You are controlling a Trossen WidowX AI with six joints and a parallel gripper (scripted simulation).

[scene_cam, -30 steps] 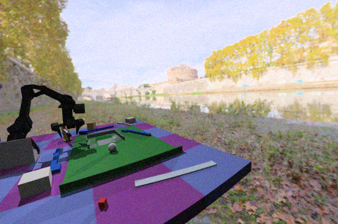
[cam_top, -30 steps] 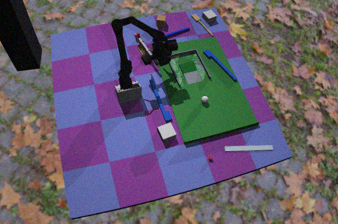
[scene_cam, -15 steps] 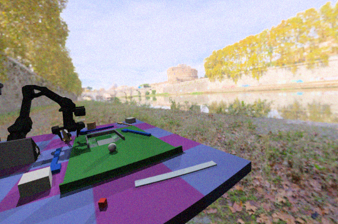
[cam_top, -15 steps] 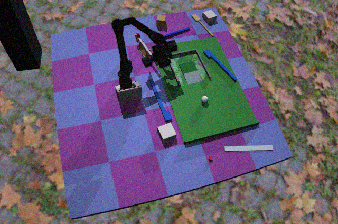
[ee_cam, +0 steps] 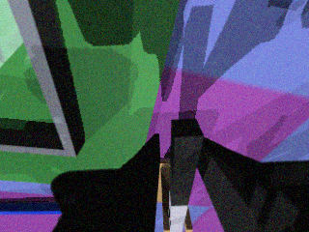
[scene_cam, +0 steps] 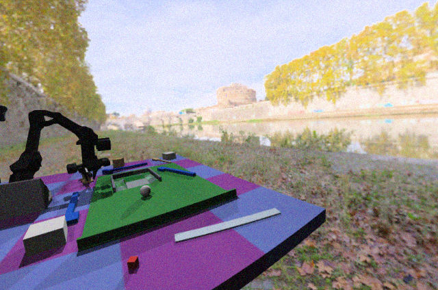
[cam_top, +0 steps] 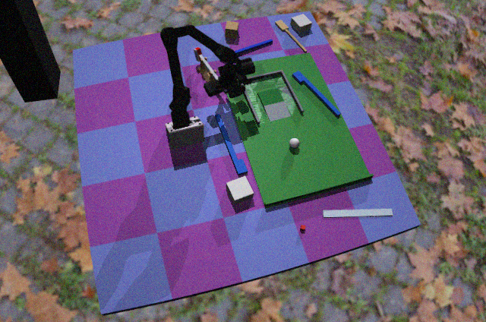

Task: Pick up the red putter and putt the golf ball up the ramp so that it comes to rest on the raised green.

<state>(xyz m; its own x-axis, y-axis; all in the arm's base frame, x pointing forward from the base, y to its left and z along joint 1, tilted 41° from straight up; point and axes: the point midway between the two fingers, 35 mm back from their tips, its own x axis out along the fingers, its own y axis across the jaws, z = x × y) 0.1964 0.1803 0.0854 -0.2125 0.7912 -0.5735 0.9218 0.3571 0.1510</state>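
The tan stand is 12 cm to the left of my gripper tip and 5 cm behind it. The rest, counted from my gripper tip: white golf ball: 31 cm to the right, 26 cm ahead; then green mat: 28 cm ahead, 17 cm to the right, 3 cm below; then brown cube: 39 cm to the left, 10 cm ahead.
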